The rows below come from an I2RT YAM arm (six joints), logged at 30 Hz.
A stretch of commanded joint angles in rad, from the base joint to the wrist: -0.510, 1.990, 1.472, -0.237, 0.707, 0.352; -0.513, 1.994, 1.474, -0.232, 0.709, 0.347; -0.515, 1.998, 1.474, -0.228, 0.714, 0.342; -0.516, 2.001, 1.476, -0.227, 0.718, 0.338; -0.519, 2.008, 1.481, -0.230, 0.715, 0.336; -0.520, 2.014, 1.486, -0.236, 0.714, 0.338; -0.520, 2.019, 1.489, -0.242, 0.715, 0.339; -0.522, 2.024, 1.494, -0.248, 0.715, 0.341; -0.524, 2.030, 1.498, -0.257, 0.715, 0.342; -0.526, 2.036, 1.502, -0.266, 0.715, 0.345; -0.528, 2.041, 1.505, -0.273, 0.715, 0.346; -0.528, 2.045, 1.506, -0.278, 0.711, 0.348; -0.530, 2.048, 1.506, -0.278, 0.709, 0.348; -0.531, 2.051, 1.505, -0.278, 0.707, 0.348; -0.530, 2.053, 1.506, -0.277, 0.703, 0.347; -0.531, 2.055, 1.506, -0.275, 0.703, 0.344; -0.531, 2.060, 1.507, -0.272, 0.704, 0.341; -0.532, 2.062, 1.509, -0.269, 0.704, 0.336; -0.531, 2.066, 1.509, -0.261, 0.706, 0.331; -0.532, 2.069, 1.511, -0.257, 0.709, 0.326
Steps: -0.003, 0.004, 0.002, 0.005, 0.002, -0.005; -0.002, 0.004, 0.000, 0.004, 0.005, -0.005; -0.001, 0.003, 0.002, 0.001, 0.004, -0.004; -0.003, 0.007, 0.005, -0.003, -0.003, -0.002; -0.001, 0.006, 0.005, -0.006, -0.001, 0.002; 0.000, 0.005, 0.003, -0.006, 0.001, 0.001; -0.002, 0.005, 0.005, -0.006, 0.000, 0.002; -0.002, 0.006, 0.004, -0.009, 0.000, 0.001; -0.002, 0.006, 0.004, -0.009, 0.000, 0.003; -0.002, 0.005, 0.003, -0.007, 0.000, 0.001; 0.000, 0.004, 0.001, -0.005, -0.004, 0.002; -0.002, 0.003, 0.000, 0.000, -0.002, 0.000; -0.001, 0.003, -0.001, 0.000, -0.002, 0.000; 0.001, 0.002, 0.001, 0.001, -0.004, -0.001; -0.001, 0.002, 0.000, 0.002, 0.000, -0.003; 0.000, 0.005, 0.001, 0.003, 0.001, -0.003; -0.001, 0.002, 0.002, 0.003, 0.000, -0.005; 0.001, 0.004, 0.000, 0.008, 0.002, -0.005; -0.001, 0.003, 0.002, 0.004, 0.003, -0.005
